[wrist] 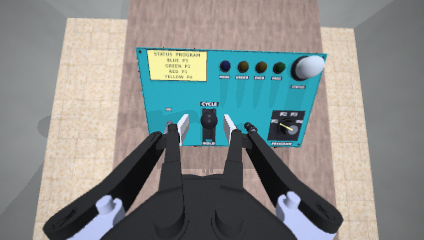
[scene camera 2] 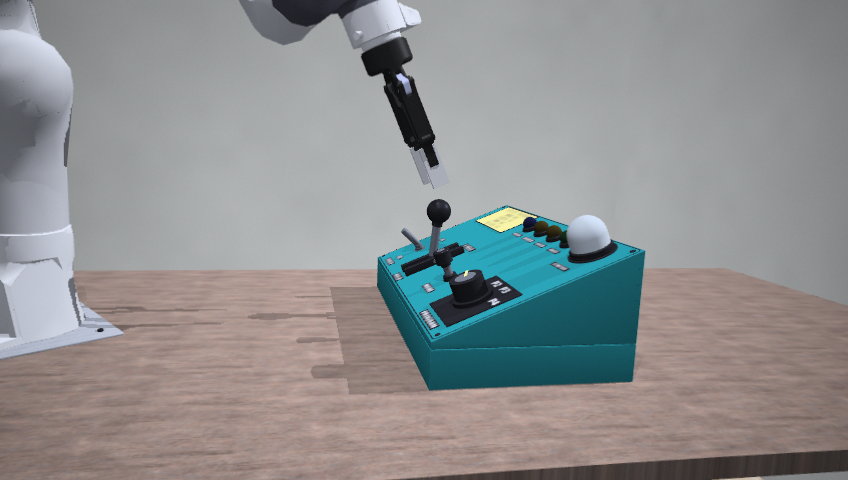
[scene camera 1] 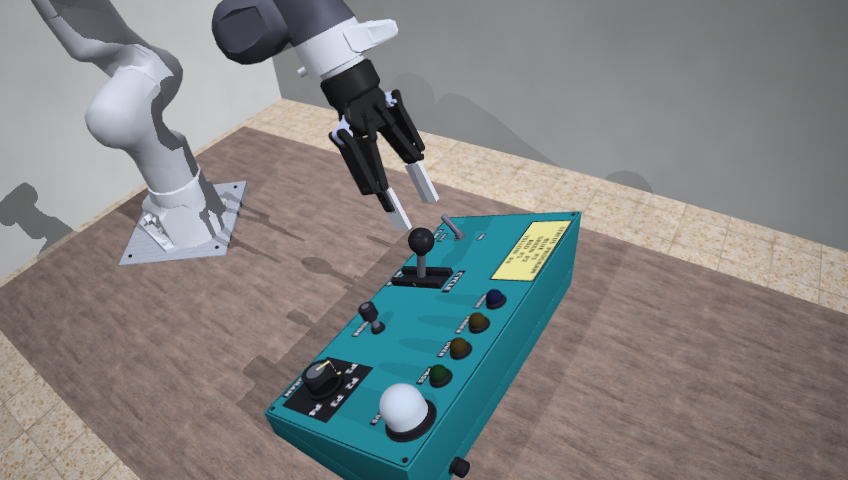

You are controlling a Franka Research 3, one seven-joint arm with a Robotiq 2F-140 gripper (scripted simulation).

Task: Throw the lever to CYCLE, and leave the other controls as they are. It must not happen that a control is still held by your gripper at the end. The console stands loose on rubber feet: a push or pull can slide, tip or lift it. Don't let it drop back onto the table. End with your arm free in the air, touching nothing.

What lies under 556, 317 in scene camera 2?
A teal console.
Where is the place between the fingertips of my gripper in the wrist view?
206, 121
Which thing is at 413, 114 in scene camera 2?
My gripper.
